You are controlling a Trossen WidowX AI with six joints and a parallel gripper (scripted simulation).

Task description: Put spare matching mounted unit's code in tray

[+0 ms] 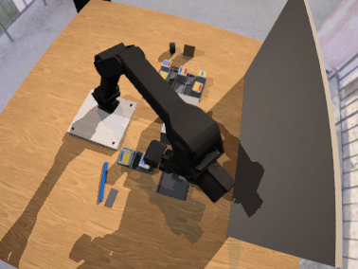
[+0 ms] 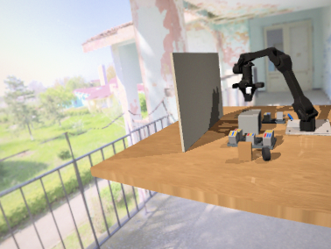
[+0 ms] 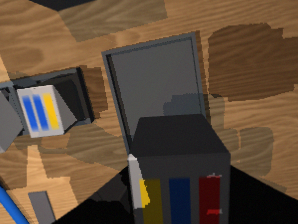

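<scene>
My gripper tip is 10 mm past the dark grey tray and 130 mm above it. Round my gripper tip: grey spare block: 20 mm above; then grey mounted unit: 80 mm behind, 200 mm to the left, 90 mm below; then blue pen: 220 mm behind, 120 mm to the right, 130 mm below.
</scene>
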